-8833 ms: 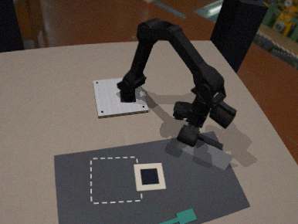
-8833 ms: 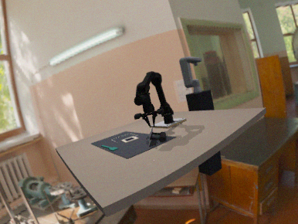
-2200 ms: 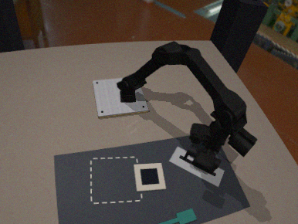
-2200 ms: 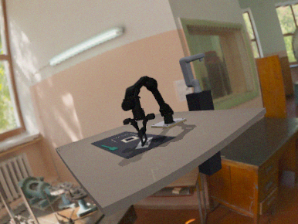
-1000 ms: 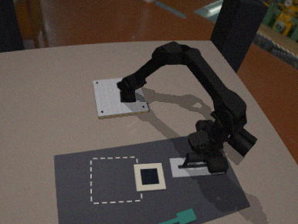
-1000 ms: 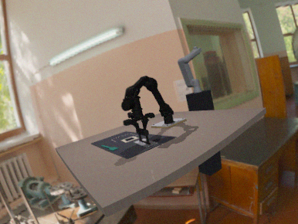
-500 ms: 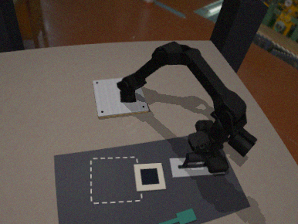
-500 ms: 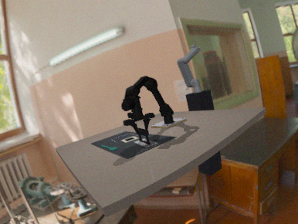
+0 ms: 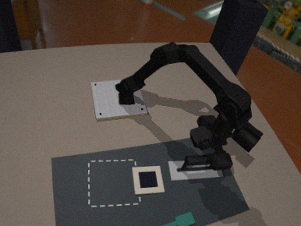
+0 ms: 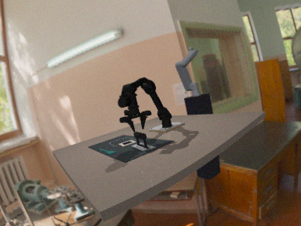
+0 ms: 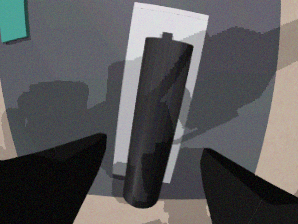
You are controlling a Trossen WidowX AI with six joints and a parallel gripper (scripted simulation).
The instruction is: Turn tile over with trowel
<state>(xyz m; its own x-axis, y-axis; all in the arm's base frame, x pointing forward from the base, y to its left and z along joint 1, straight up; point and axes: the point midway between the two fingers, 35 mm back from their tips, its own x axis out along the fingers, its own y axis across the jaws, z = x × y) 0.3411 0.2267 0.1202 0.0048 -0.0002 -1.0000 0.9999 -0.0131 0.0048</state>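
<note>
Now: the trowel 60 mm below my gripper tip and 20 mm to the right of it. The rest, counted from my gripper tip: tile: 180 mm to the right, 100 mm below, 30 mm ahead; then dark mat: 180 mm to the right, 120 mm below, 60 mm ahead; then teal strip: 190 mm ahead, 140 mm to the right, 100 mm below.
</note>
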